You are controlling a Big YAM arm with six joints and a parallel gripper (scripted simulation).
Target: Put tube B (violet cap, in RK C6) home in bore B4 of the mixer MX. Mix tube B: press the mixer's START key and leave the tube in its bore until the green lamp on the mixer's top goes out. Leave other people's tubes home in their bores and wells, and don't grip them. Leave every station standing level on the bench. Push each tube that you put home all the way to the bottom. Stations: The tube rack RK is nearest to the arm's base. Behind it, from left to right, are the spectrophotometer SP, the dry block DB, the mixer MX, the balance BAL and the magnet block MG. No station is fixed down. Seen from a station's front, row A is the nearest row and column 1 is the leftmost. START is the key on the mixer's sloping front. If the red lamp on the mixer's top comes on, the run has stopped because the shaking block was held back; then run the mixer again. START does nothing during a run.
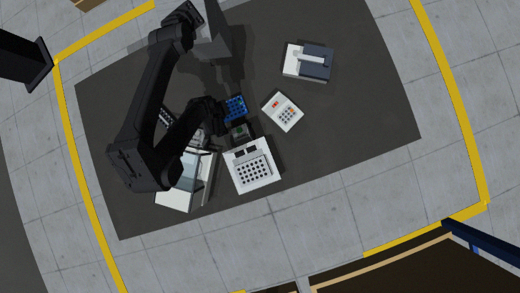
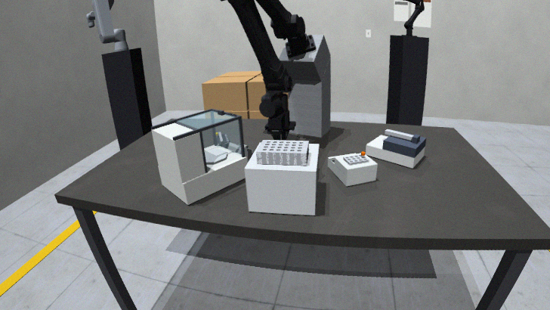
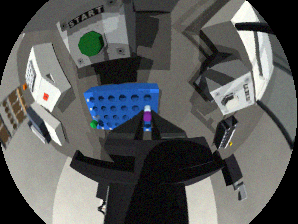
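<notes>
My gripper is now 5 cm to the right of the blue tube rack RK and 3 cm above it. From my hand the other things lie so: green start key: 11 cm ahead, 3 cm to the left, 2 cm above; then dry block DB: 15 cm ahead, 22 cm to the left, 2 cm below; then green-capped tube: 1 cm ahead, 10 cm to the left, 2 cm below.
</notes>
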